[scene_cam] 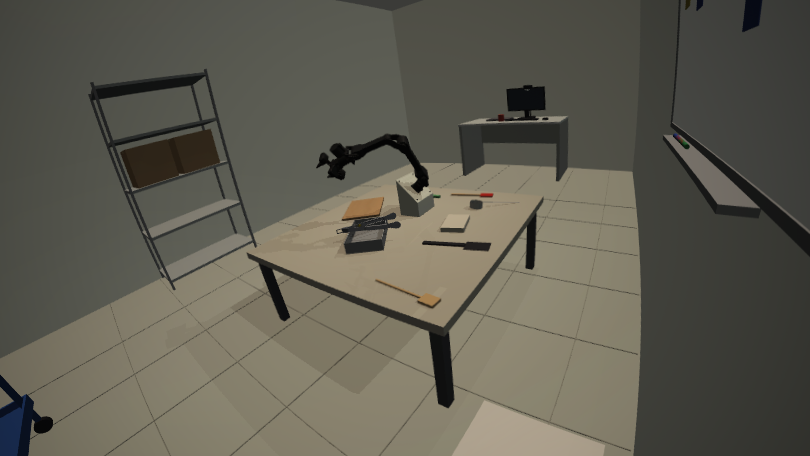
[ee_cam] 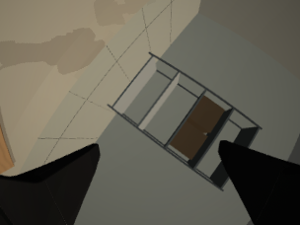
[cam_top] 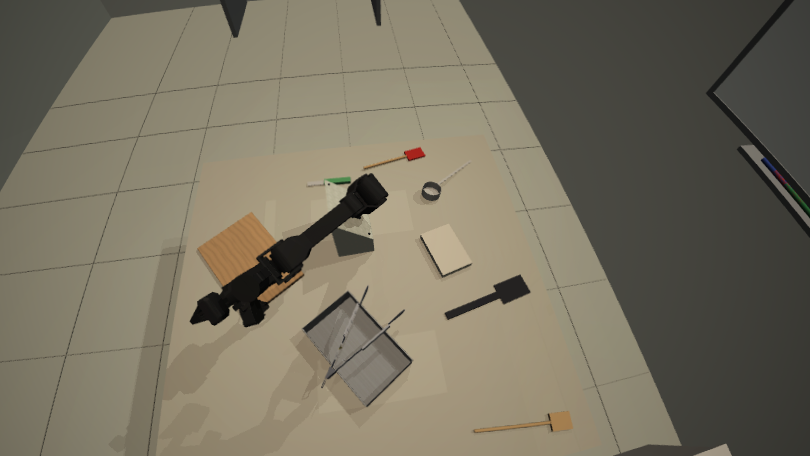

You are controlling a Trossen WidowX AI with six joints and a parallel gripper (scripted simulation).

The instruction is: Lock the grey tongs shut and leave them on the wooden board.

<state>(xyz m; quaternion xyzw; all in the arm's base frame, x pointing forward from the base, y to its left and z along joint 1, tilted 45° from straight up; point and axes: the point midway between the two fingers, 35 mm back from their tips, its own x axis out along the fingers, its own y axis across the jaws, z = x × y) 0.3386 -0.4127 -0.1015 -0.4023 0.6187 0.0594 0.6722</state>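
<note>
My gripper tip is now 330 mm to the right of the roasting tin, 310 mm above it and 80 mm short of it. From my gripper tip the other things lie so: wooden board: 330 mm below, 310 mm behind, 10 mm to the right; block: 700 mm to the left, 330 mm below, 190 mm behind; green-handled tool: 610 mm behind, 330 mm below, 320 mm to the left.
</note>
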